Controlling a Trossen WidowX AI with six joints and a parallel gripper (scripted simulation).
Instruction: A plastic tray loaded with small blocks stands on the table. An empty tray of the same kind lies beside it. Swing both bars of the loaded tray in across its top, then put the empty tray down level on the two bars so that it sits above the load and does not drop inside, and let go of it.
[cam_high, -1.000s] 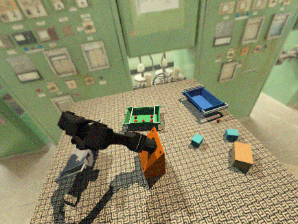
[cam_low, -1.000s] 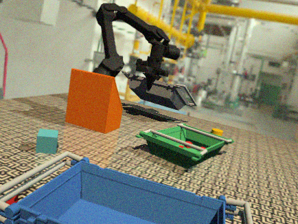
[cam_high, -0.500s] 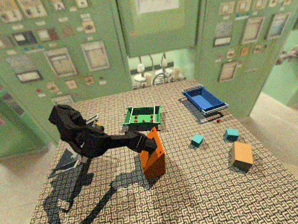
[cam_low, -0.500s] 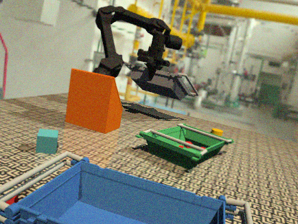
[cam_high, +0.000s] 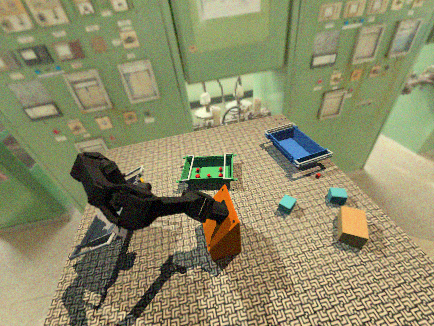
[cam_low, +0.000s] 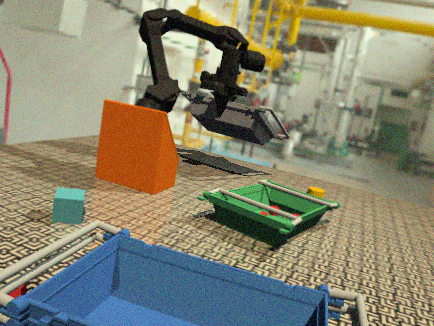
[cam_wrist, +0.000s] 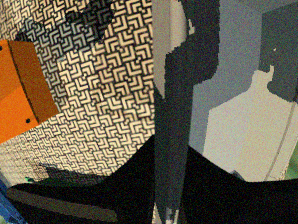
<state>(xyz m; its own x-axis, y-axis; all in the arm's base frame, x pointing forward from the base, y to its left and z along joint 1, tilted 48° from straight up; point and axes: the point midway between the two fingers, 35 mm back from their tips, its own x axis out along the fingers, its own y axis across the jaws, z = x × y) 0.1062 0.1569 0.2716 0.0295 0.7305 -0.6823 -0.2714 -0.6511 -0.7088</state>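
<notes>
Right now the dark grey tray is 2 cm ahead of my gripper tip and 8 cm to the left of it. From my gripper tip the other things lie so: orange box (24 cm behind, 77 cm to the right, 15 cm below); then yellow piece (34 cm ahead, 5 cm to the left, 17 cm below).
</notes>
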